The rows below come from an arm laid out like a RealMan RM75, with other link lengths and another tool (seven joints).
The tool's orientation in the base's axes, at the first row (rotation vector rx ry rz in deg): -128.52, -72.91, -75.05
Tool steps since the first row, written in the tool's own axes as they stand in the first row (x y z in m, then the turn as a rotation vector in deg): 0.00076, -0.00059, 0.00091, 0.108, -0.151, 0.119; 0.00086, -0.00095, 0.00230, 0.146, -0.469, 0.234; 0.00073, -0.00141, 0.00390, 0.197, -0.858, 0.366; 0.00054, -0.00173, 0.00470, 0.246, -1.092, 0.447; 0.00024, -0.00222, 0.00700, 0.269, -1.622, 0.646; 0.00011, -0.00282, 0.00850, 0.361, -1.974, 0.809; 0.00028, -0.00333, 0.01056, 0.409, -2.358, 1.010; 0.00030, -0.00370, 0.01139, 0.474, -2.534, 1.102; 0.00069, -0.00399, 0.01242, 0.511, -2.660, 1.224; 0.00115, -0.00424, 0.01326, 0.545, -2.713, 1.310
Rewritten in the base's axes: 0.00023, 0.00130, -0.00003, -0.026, 0.219, -0.011; 0.00078, 0.00238, -0.00080, -0.200, 0.494, -0.110; 0.00133, 0.00351, -0.00190, -0.416, 0.828, -0.222; 0.00150, 0.00406, -0.00257, -0.542, 1.041, -0.276; 0.00239, 0.00552, -0.00421, -0.836, 1.481, -0.476; 0.00277, 0.00668, -0.00528, -0.997, 1.835, -0.566; 0.00361, 0.00828, -0.00642, -1.170, 2.205, -0.718; 0.00381, 0.00899, -0.00694, -1.241, 2.399, -0.753; 0.00426, 0.00998, -0.00727, -1.260, 2.565, -0.818; 0.00466, 0.01087, -0.00743, -1.244, 2.665, -0.850
